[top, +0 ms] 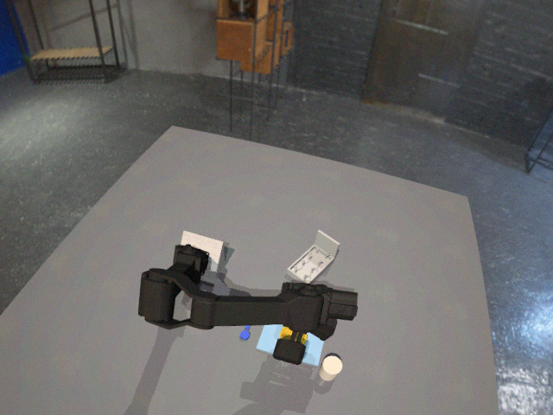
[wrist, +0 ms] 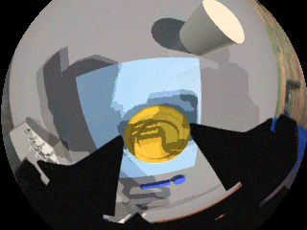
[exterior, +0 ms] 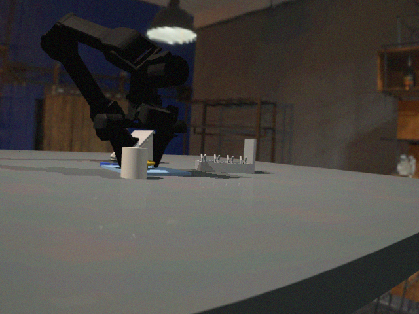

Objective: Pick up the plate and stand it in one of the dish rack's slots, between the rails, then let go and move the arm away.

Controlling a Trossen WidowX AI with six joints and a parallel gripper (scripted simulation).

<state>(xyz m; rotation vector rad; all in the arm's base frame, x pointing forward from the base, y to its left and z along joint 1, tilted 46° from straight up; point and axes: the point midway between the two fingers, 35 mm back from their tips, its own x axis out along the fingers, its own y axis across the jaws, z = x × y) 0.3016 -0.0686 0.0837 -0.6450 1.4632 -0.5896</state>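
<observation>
Right now my gripper tip is 1 cm to the right of the light blue mat. The rest, counted from my gripper tip: cream cylinder 10 cm ahead, 6 cm to the right, 2 cm above; then blue spoon 11 cm behind, 1 cm to the right; then yellow plate 1 cm above.
</observation>
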